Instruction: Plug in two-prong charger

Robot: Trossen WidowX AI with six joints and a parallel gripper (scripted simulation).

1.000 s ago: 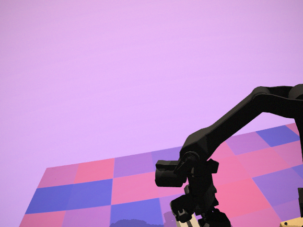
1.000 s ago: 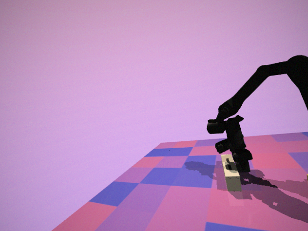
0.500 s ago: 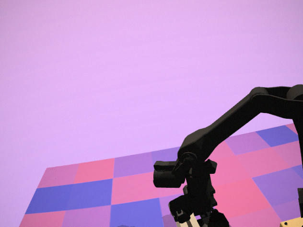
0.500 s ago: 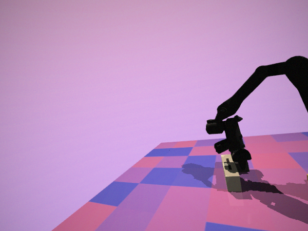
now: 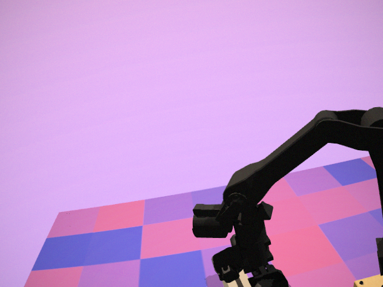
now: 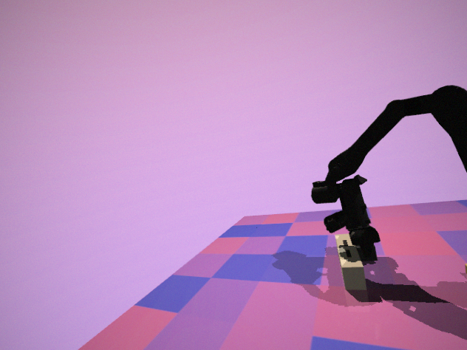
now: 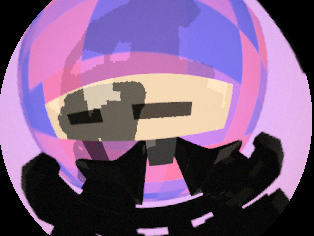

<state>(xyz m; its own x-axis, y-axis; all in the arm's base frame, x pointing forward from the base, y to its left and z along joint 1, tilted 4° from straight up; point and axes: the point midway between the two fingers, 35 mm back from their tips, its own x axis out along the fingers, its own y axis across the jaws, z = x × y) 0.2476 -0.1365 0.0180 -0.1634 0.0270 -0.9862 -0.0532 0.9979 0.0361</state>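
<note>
Right now my gripper tip is 2 cm short of the charger and 1 cm below it.
</note>
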